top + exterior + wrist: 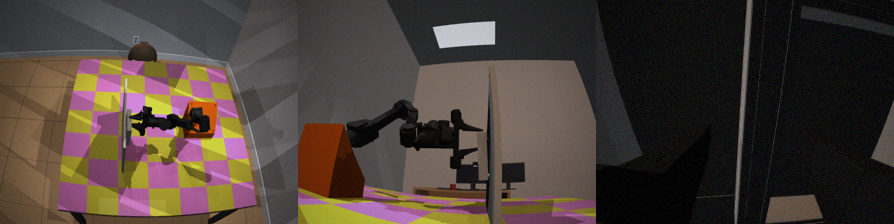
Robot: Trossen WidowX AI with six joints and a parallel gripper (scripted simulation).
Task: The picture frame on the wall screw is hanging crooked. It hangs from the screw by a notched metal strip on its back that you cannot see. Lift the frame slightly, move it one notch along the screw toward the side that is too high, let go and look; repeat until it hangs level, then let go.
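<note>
Now: gripper tip 60 mm above the picture frame, 10 mm to the right of it and 10 mm short of it. From my gripper tip the other things lie so: thin upright wall panel 70 mm below, 20 mm ahead, 10 mm to the right.
</note>
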